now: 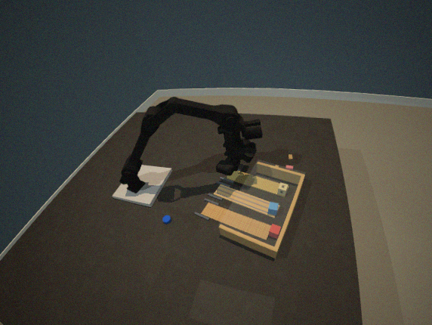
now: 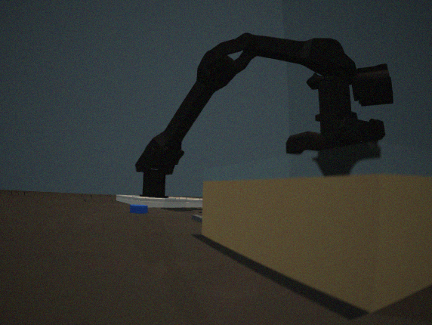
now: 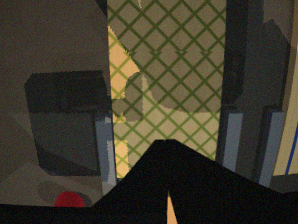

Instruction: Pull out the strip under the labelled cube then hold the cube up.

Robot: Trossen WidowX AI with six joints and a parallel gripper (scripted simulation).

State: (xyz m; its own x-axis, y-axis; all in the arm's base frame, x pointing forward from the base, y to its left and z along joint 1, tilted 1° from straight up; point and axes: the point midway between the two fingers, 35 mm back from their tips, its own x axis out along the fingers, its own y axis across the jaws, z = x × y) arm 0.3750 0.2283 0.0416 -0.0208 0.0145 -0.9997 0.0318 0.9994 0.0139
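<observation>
Right now my gripper tip is 5 cm past the red peg, 6 cm to the right of it and 2 cm above it. The rest, counted from my gripper tip: pink block (19 cm ahead, 12 cm to the left, 2 cm below); blue disc (14 cm behind, 30 cm to the right, 2 cm below).
</observation>
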